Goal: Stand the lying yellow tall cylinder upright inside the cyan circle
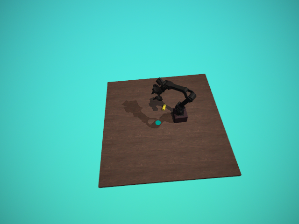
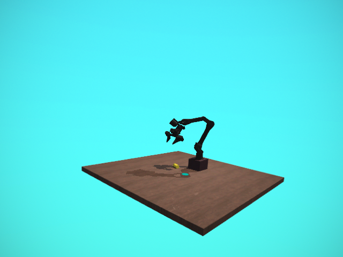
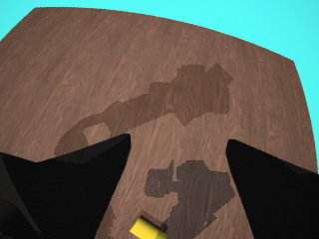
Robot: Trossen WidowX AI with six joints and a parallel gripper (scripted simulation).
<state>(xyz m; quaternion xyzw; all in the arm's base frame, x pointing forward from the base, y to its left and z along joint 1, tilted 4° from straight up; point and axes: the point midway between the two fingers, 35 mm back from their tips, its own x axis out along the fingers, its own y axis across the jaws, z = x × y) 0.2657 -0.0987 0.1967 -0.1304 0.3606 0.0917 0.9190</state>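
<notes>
My gripper tip is now 13 cm past the yellow tall cylinder, 3 cm to the left of it and 23 cm above it. Round my gripper tip: cyan circle (6 cm behind, 17 cm to the left, 25 cm below).
</notes>
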